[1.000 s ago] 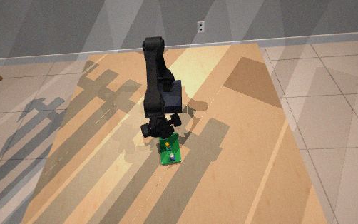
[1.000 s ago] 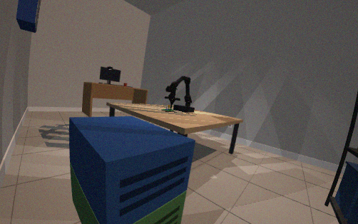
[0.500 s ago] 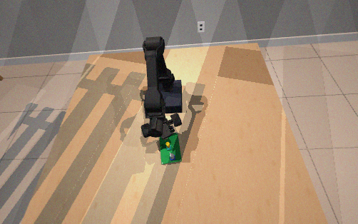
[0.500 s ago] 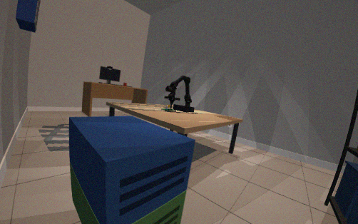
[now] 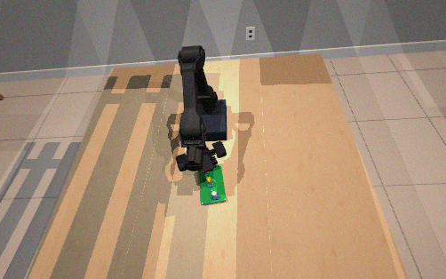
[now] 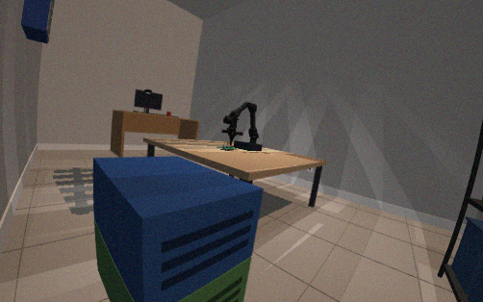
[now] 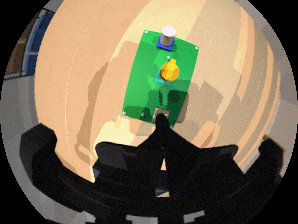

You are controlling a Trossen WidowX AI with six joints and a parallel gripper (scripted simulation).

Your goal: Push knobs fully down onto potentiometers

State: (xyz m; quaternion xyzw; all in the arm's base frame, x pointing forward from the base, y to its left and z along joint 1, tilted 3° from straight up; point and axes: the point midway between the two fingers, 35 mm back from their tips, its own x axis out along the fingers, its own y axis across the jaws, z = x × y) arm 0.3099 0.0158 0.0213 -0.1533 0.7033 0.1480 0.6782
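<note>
Now: the orange knob 60 mm ahead of my gripper tip, 30 mm to the left of it and 10 mm below it.
</note>
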